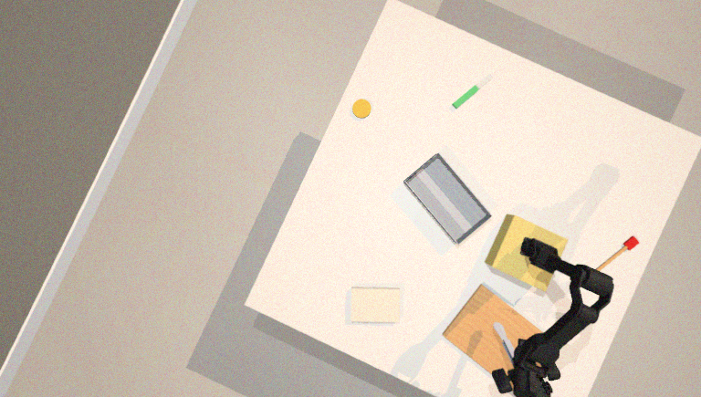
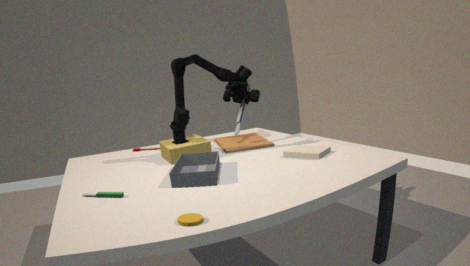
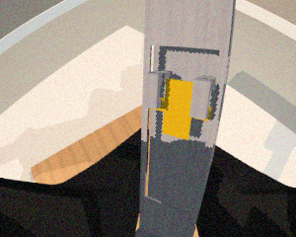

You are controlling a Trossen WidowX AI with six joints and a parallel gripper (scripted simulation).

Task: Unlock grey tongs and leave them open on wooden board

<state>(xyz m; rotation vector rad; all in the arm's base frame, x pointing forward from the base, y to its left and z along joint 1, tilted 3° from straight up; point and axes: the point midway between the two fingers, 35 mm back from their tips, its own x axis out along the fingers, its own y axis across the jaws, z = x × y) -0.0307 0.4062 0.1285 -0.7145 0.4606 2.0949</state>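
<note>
My gripper tip is 1 cm short of the yellow lock piece, 1 cm to the left of it and 4 cm below it. Also, from my gripper tip: wooden board (2 cm ahead, 6 cm to the right, 19 cm below); red-tipped stick (31 cm behind, 51 cm to the right, 20 cm below); cream slab (50 cm ahead, 5 cm to the right, 19 cm below).
</note>
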